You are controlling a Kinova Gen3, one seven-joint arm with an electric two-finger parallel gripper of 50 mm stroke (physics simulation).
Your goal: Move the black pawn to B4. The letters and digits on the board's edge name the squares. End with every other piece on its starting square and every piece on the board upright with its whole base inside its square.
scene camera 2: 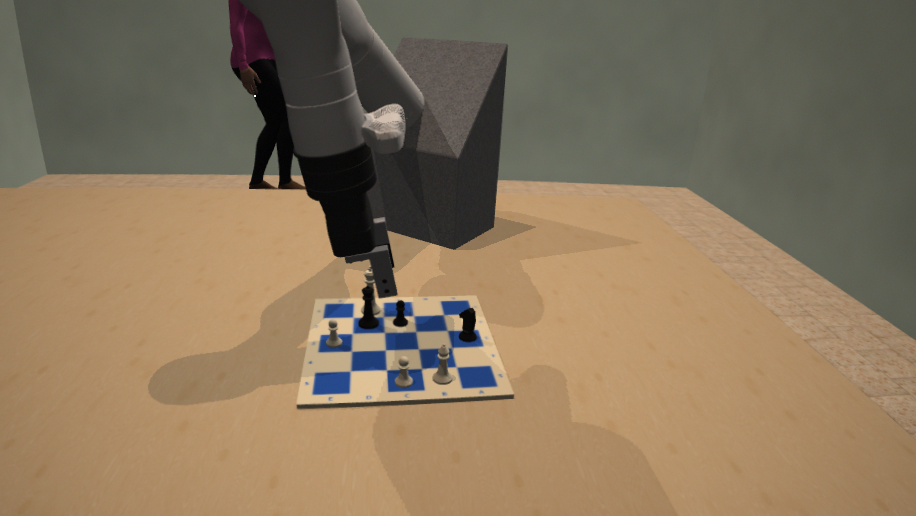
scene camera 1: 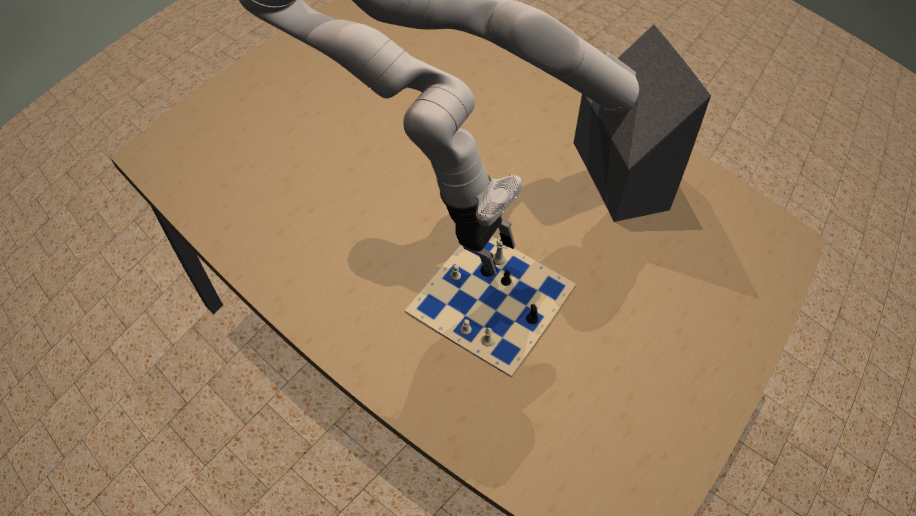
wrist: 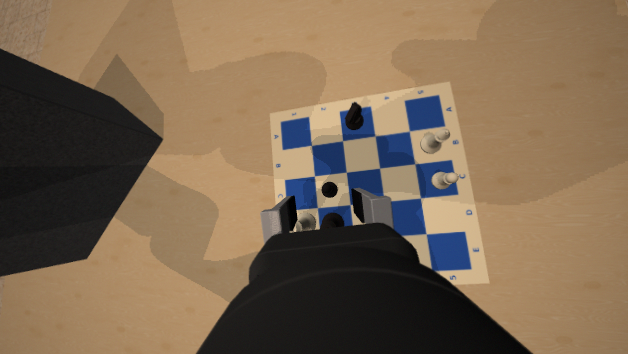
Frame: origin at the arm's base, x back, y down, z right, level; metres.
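Seen in the pictures: gripper, fingertip midpoint: (scene camera 2: 386, 280) (scene camera 1: 500, 258) (wrist: 324, 204); arm's base at its link origin: (scene camera 1: 620, 92).
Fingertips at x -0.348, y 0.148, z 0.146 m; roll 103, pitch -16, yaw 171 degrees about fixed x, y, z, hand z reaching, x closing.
Pixels of each thing's top centre, then the offset from my fingertips to it. "*": a spot on its surface instead.
- black pawn at its top centre: (wrist: 326, 188) (scene camera 2: 400, 300) (scene camera 1: 507, 271) dy +0.027, dx -0.005, dz -0.016 m
- chessboard at a spot on its surface: (scene camera 2: 405, 402) * dy +0.062, dx -0.147, dz +0.033 m
- tall black piece at its top centre: (wrist: 327, 229) (scene camera 2: 367, 285) dy +0.006, dx +0.007, dz +0.022 m
- tall white piece at its top centre: (wrist: 288, 230) (scene camera 2: 369, 266) (scene camera 1: 500, 238) dy -0.004, dx +0.037, dz +0.009 m
- black knight at its top centre: (wrist: 353, 107) (scene camera 2: 469, 308) (scene camera 1: 534, 306) dy +0.019, dx -0.064, dz -0.078 m
The black pawn (scene camera 1: 506, 278) (scene camera 2: 400, 314) (wrist: 329, 189) stands upright on C2, a light square. B4 (scene camera 1: 496, 321) (scene camera 2: 437, 357) (wrist: 395, 149) is a blue square with no piece on it. My gripper (scene camera 1: 500, 258) (scene camera 2: 388, 280) (wrist: 324, 204) is open and empty. It hangs tilted above the far part of the board, near C2 and D2. In the wrist view the pawn's head shows between the two fingers, a little beyond their tips. The fingers are above the pawn and do not appear to touch it.
On the chessboard (scene camera 2: 405, 402), a tall black piece (scene camera 2: 367, 310) stands on D2 and a tall white piece (scene camera 2: 369, 282) on D1. A black knight (scene camera 2: 467, 325) is on A3, a white piece (scene camera 2: 442, 366) on B5, white pawns (scene camera 2: 403, 373) (scene camera 2: 333, 334) on C5 and E3.
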